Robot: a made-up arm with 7 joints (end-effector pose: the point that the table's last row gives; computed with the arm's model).
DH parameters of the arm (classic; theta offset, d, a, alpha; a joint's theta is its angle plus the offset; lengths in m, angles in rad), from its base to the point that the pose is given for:
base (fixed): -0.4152 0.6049 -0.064 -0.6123
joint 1: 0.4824 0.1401 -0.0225 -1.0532
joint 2: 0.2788 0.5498 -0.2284 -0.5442
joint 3: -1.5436 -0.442 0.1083 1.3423
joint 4: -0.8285 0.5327 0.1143 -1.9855
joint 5: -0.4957 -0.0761 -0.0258 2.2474
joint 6: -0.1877 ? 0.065 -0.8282
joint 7: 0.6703 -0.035 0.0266 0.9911
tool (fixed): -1.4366 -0.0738 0 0
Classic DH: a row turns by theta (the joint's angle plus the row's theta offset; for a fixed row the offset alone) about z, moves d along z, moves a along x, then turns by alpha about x.
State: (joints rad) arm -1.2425 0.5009 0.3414 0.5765 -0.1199 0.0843 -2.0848
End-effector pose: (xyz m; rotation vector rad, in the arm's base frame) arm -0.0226 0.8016 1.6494 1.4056 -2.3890 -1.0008
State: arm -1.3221 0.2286 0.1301 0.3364 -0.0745 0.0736 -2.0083
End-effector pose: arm -0.2343 1.0675 1.2799 -1.4720 2.6945 0.3104
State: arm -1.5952 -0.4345 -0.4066 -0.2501 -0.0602 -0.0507 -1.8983
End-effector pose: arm -0.1020 0.8560 0.1161 -1.5521 1.8069 -1.4603
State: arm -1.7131 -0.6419 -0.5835 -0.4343 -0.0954 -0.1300 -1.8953
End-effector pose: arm 0.0301 0.5213 -0.0586 -1.7043 1.3571 -1.9481
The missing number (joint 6, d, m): 0.2198
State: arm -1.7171 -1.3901 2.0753 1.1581 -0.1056 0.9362 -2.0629
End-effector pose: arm 0.3712 0.8380 1.1191 0.2401 -2.4153 -1.0353
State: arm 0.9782 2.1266 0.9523 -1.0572 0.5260 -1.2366 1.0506
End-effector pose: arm -0.0669 1.1065 0.3927 -1.7193 0.4439 -1.7605
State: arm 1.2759 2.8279 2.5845 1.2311 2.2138 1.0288 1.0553
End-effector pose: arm -0.3785 -0.2717 0.9670 -0.0874 1.0737 1.0819
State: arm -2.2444 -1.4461 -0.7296 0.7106 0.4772 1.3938 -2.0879
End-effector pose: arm 0.4763 -0.3767 -0.0268 -1.7410 -1.2010 1.3850
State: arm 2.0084 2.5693 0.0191 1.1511 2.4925 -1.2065 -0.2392
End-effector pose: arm -0.8990 0.6400 0.5721 -1.4404 -1.9882 0.6784
